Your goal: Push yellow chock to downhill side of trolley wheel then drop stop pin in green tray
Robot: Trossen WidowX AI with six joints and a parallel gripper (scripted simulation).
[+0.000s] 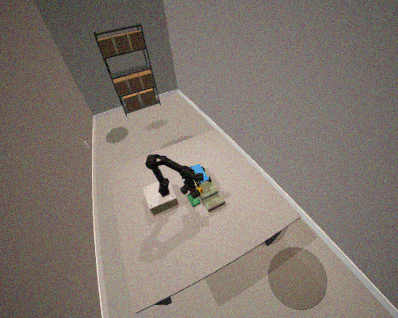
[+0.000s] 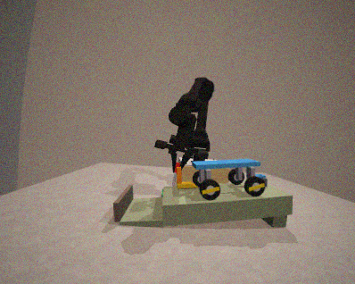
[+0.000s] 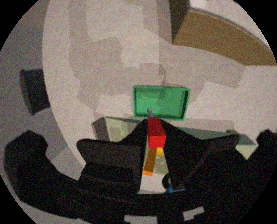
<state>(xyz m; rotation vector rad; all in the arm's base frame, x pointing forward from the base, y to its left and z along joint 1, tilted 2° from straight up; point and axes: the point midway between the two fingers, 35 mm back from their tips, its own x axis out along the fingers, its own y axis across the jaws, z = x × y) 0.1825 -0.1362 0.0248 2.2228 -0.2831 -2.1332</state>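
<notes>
My gripper tip is now 2 cm to the right of the green tray and 10 cm above it. From my gripper tip the other things lie so: trolley: 14 cm ahead, 12 cm to the left, 2 cm above; then red-headed stop pin: right at my gripper tip; then yellow chock: 7 cm ahead, 2 cm to the left, 1 cm below.
</notes>
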